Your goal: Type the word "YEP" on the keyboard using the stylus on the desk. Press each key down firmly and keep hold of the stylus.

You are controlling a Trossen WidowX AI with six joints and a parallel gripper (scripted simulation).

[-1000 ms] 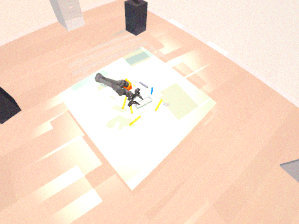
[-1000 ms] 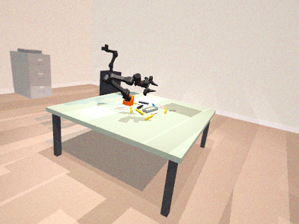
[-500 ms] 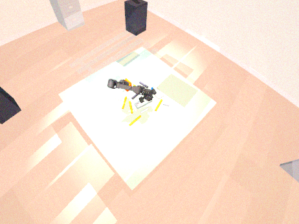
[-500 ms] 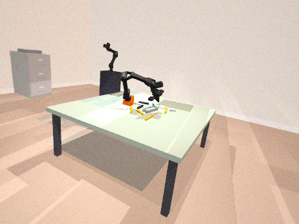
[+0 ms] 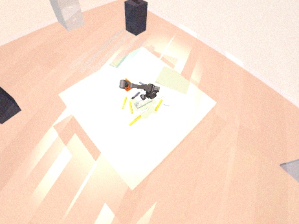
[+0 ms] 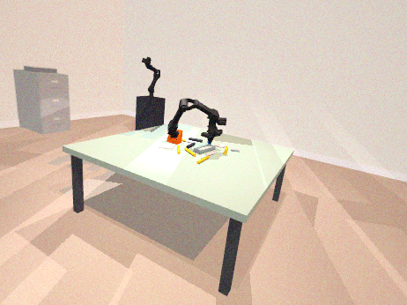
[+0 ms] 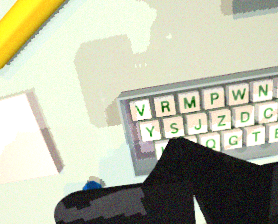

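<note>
Now: the blue stylus 15 cm to the left of my gripper tip, 7 cm behind it and 3 cm below it. The rest, counted from my gripper tip: pale stylus tip (18 cm to the left, 9 cm behind, 3 cm below); white block (14 cm to the left, 4 cm below, 4 cm ahead).
</note>
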